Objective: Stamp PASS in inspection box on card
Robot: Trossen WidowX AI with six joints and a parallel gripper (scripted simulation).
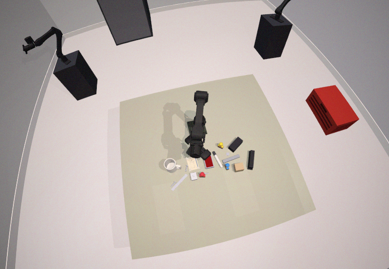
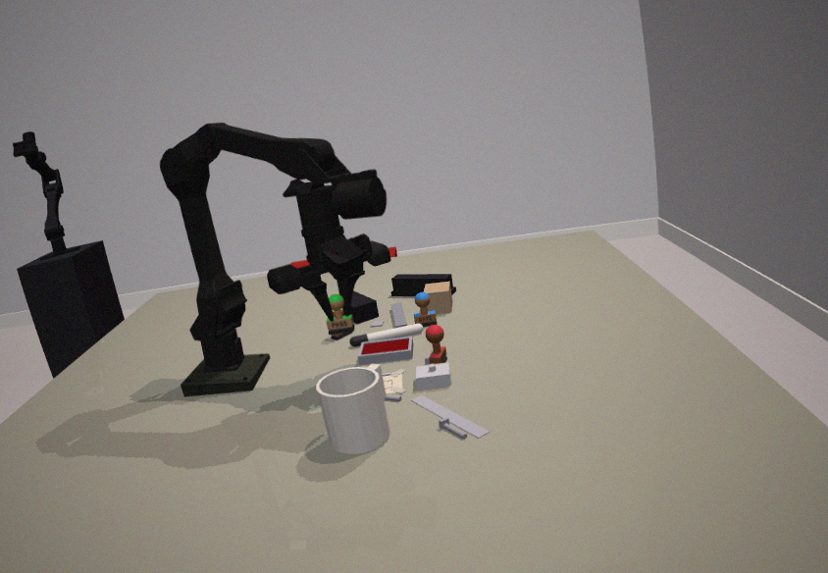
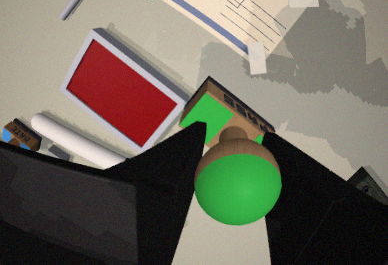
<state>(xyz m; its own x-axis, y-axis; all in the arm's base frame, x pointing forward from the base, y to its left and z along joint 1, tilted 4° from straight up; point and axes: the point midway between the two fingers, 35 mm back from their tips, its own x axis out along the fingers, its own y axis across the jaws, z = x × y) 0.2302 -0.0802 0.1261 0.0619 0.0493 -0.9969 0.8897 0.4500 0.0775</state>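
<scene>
Right now the ink pad is 60 mm ahead of my gripper tip, 60 mm to the left of it and 90 mm below it. From my gripper tip the other things lie so: white marker: 40 mm ahead, 120 mm to the left, 90 mm below; then green-knobbed PASS stamp: right at my gripper tip; then cream card: 30 mm ahead, 50 mm to the right, 100 mm below.
</scene>
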